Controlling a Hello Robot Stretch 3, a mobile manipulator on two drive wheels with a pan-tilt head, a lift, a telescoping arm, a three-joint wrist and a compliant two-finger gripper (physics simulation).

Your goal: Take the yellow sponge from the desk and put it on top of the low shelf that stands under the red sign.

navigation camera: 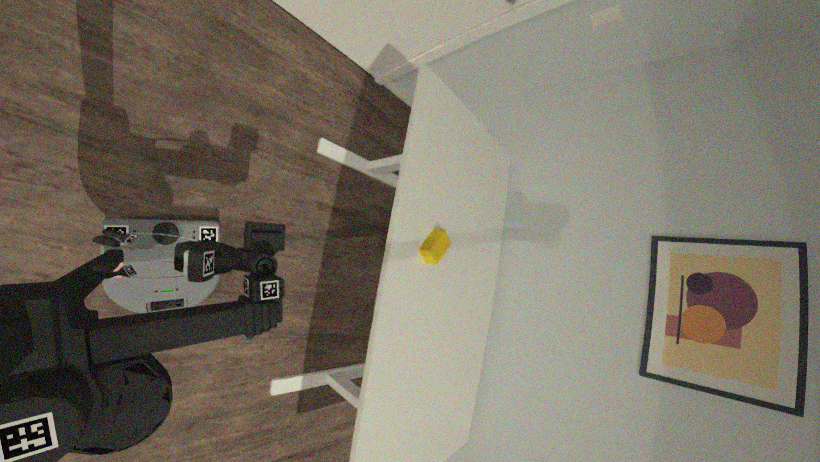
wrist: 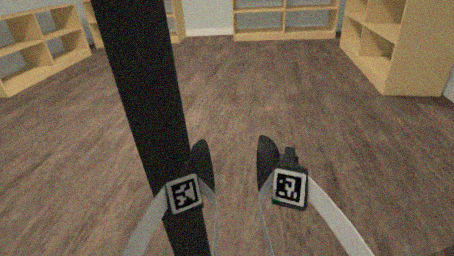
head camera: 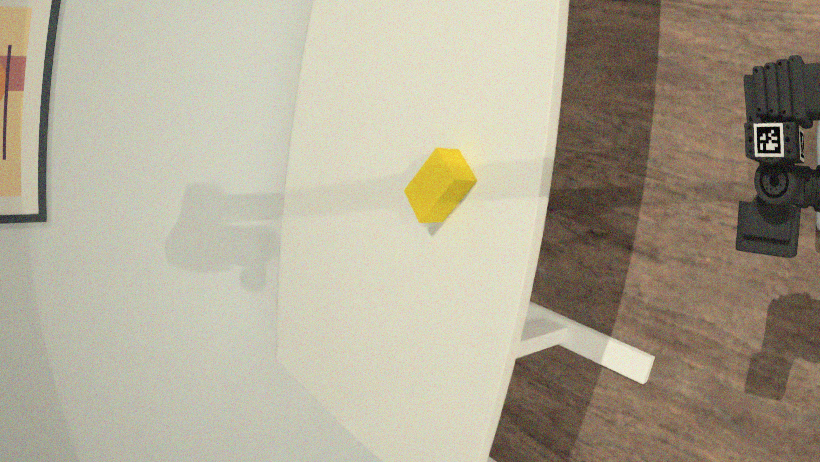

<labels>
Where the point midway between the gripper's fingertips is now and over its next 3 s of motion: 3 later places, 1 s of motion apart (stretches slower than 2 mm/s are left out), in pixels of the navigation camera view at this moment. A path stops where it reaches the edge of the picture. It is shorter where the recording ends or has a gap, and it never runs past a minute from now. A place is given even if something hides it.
The gripper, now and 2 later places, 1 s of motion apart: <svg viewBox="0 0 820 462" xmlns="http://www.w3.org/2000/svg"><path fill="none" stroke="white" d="M93 253L82 258L57 270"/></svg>
</labels>
